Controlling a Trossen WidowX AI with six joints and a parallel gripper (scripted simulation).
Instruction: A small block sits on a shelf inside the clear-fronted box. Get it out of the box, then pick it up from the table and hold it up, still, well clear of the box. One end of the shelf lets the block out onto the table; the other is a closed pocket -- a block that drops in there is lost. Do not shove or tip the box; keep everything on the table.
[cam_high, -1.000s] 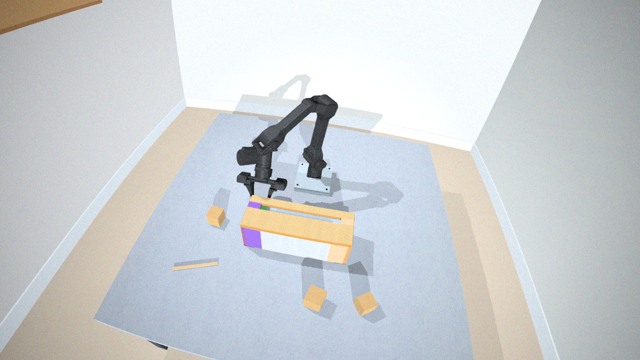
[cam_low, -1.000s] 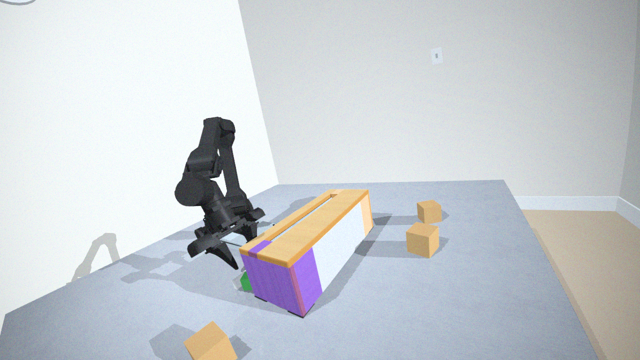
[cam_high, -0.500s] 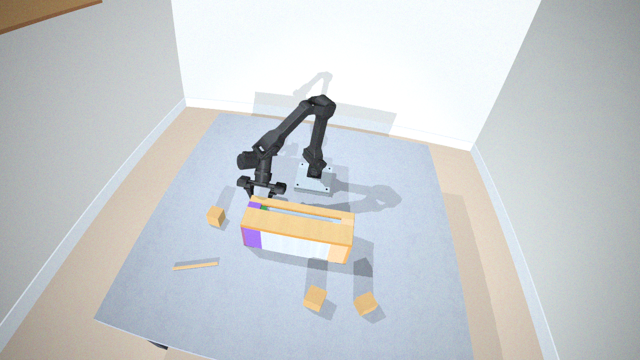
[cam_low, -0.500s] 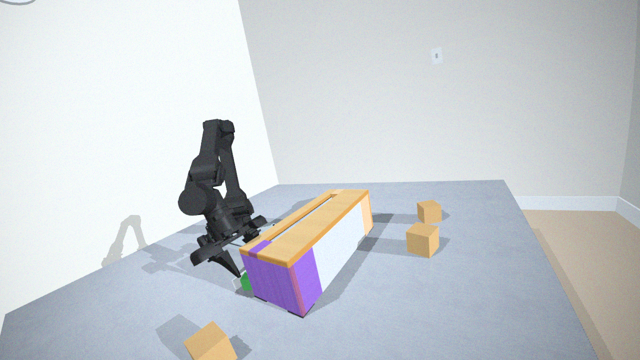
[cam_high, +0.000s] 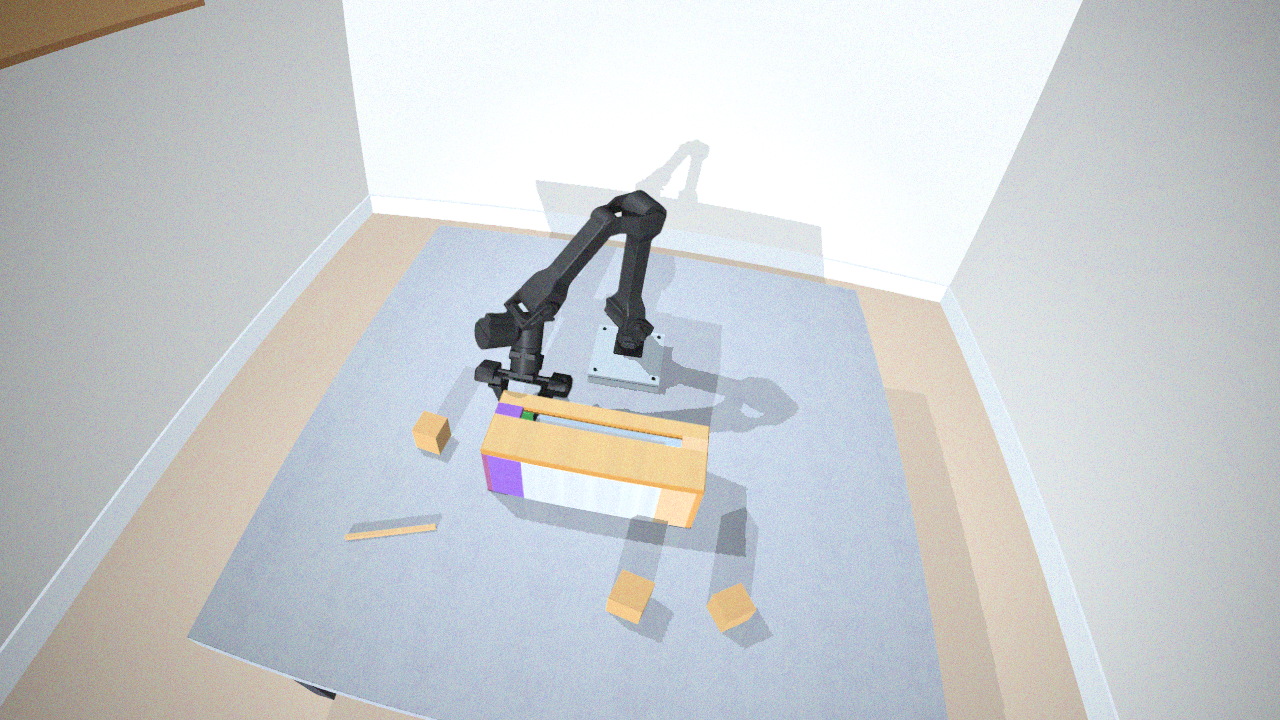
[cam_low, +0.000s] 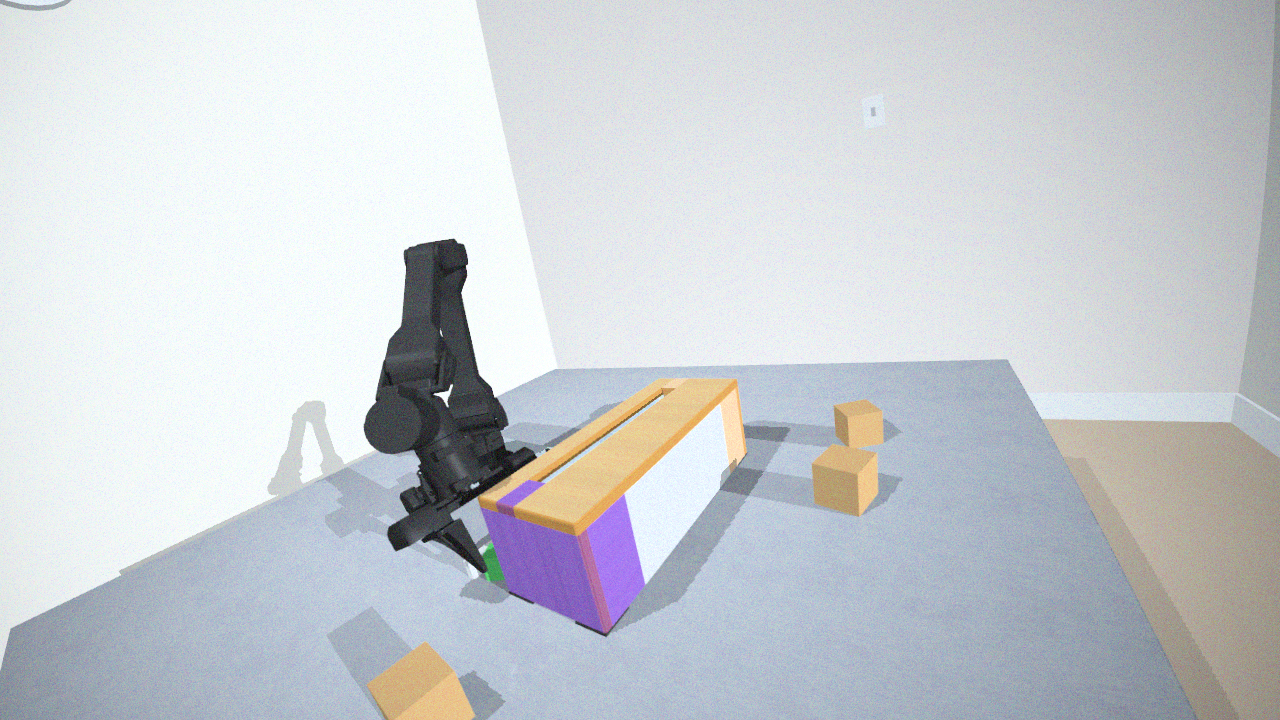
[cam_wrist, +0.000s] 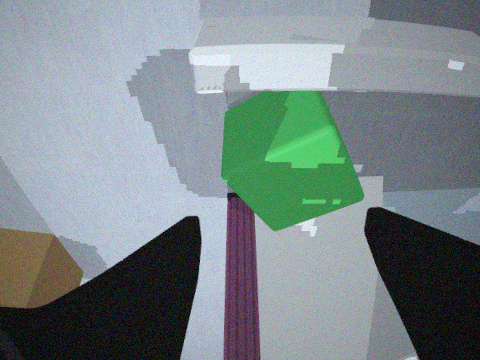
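The green block is 20 mm behind my gripper tip and 10 mm below it. From my gripper tip the other things lie so: tan stick 290 mm ahead, 180 mm to the right, 30 mm below.
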